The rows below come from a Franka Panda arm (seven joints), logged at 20 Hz.
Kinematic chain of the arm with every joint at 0, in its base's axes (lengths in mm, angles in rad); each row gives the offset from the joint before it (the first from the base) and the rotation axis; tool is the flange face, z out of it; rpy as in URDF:
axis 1: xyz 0 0 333 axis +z
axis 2: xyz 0 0 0 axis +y
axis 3: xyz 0 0 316 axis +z
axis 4: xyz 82.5 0 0 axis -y
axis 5: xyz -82.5 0 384 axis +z
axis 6: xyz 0 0 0 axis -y
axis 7: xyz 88 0 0 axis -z
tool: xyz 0 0 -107 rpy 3.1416 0 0
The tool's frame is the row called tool.
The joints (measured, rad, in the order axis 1, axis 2, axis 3, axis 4, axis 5, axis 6, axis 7), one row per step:
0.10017, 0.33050, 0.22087, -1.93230, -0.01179, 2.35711, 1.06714
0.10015, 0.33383, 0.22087, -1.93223, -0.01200, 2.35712, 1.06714
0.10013, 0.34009, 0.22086, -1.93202, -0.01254, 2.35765, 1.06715
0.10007, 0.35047, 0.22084, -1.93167, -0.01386, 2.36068, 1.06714
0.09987, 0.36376, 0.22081, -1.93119, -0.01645, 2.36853, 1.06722
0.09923, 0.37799, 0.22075, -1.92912, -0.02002, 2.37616, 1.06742
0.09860, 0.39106, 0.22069, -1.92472, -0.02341, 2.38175, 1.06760
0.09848, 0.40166, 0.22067, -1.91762, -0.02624, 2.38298, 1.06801
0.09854, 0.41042, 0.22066, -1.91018, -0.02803, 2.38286, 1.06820
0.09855, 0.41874, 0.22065, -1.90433, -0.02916, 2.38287, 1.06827
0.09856, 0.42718, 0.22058, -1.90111, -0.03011, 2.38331, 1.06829
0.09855, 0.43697, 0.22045, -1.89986, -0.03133, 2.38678, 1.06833
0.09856, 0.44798, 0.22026, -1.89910, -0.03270, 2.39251, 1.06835
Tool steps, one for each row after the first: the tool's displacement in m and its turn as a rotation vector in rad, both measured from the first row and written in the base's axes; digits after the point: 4 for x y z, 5 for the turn. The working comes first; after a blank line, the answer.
Tool pose at each row, in the base's axes (x y z in m, rotation vector in rad; the steps are taken from these numbers as rounded here):
0.5968, 0.1909, 0.3301, -2.81574, 1.11389, -0.05941
0.5969, 0.1909, 0.3281, -2.81728, 1.11453, -0.05521
0.5969, 0.1909, 0.3244, -2.81994, 1.11551, -0.04809
0.5972, 0.1909, 0.3184, -2.82333, 1.11639, -0.03908
0.5979, 0.1909, 0.3113, -2.82583, 1.11632, -0.03285
0.5990, 0.1907, 0.3041, -2.82839, 1.11629, -0.02768
0.6006, 0.1906, 0.2985, -2.83013, 1.11605, -0.02429
0.6025, 0.1909, 0.2952, -2.83154, 1.11562, -0.02185
0.6043, 0.1912, 0.2930, -2.83213, 1.11524, -0.01997
0.6057, 0.1915, 0.2903, -2.83288, 1.11543, -0.01648
0.6064, 0.1916, 0.2865, -2.83489, 1.11613, -0.01011
0.6066, 0.1916, 0.2813, -2.83698, 1.11678, -0.00332
0.6069, 0.1916, 0.2753, -2.83860, 1.11726, 0.00295

0.0001, 0.0000, -0.0020, -0.00045, 0.00317, 0.00011
0.0001, 0.0000, -0.0057, -0.00125, 0.00856, 0.00036
0.0004, 0.0000, -0.0117, -0.00218, 0.01531, 0.00092
0.0011, 0.0000, -0.0188, -0.00277, 0.01992, 0.00175
0.0022, -0.0002, -0.0260, -0.00370, 0.02392, 0.00253
0.0038, -0.0003, -0.0316, -0.00430, 0.02652, 0.00320
0.0057, 0.0000, -0.0349, -0.00478, 0.02840, 0.00387
0.0075, 0.0003, -0.0371, -0.00471, 0.02968, 0.00430
0.0089, 0.0006, -0.0398, -0.00457, 0.03208, 0.00448
0.0096, 0.0007, -0.0436, -0.00499, 0.03674, 0.00473
0.0098, 0.0007, -0.0488, -0.00537, 0.04167, 0.00505
0.0101, 0.0007, -0.0548, -0.00543, 0.04610, 0.00534

